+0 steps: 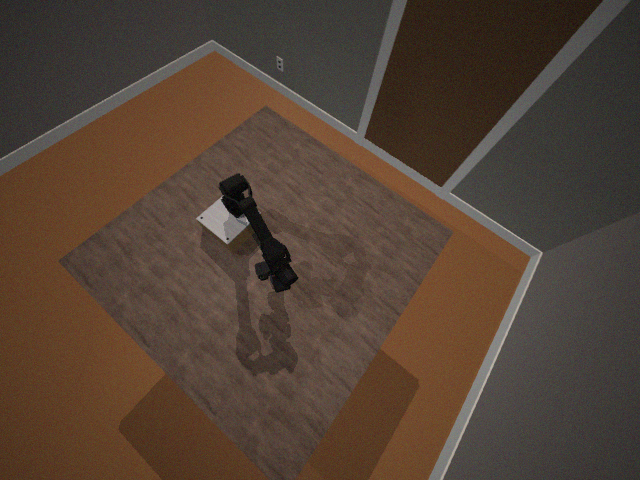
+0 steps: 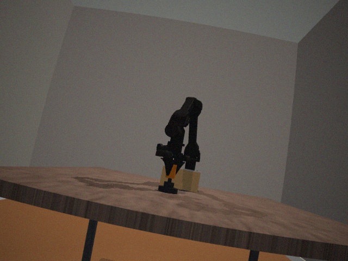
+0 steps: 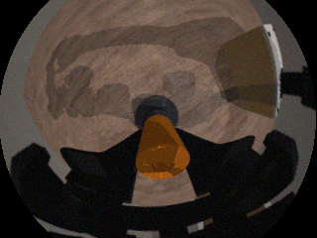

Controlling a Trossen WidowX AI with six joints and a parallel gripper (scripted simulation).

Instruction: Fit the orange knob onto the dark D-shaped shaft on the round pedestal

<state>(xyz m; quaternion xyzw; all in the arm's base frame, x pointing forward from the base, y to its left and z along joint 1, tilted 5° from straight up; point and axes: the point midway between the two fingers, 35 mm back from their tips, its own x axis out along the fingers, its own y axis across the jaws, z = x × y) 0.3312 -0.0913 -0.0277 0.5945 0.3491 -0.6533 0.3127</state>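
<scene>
The orange knob lies 2 cm above my gripper tip. Round my gripper tip: pedestal 4 cm below.
</scene>
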